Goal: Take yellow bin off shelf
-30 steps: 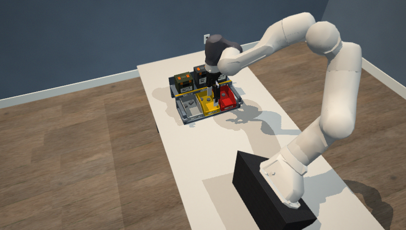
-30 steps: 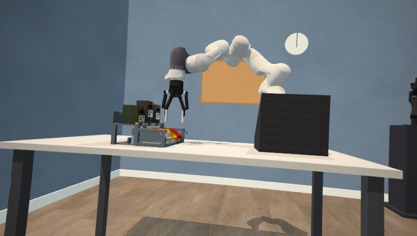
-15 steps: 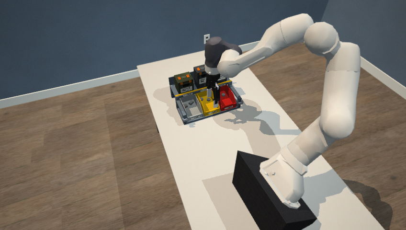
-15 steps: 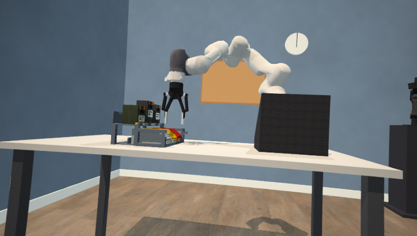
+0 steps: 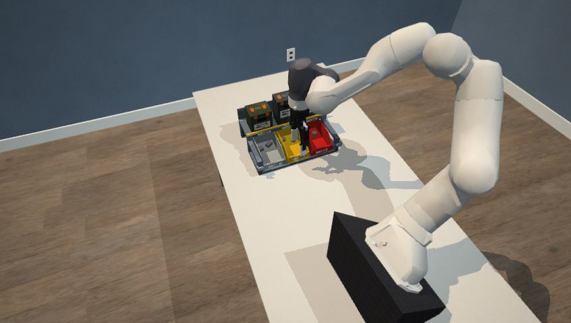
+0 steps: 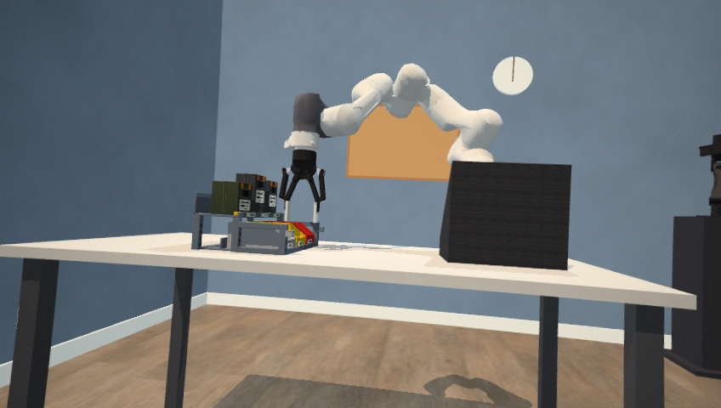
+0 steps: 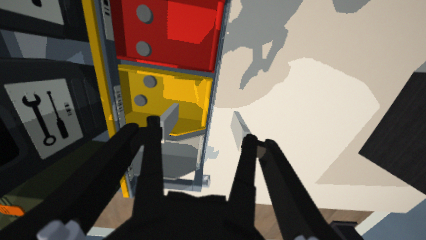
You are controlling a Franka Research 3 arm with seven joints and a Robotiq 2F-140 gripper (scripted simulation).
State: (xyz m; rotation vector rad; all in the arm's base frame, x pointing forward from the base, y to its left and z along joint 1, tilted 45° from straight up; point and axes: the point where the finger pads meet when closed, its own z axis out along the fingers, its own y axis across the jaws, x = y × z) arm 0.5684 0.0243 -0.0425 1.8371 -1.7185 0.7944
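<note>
Right now the yellow open bin is 80 mm ahead of my hand and 70 mm below it. Also, from my hand: grey bin 80 mm ahead, 110 mm to the left, 70 mm below; red bin 80 mm ahead, 110 mm to the right, 70 mm below.
</note>
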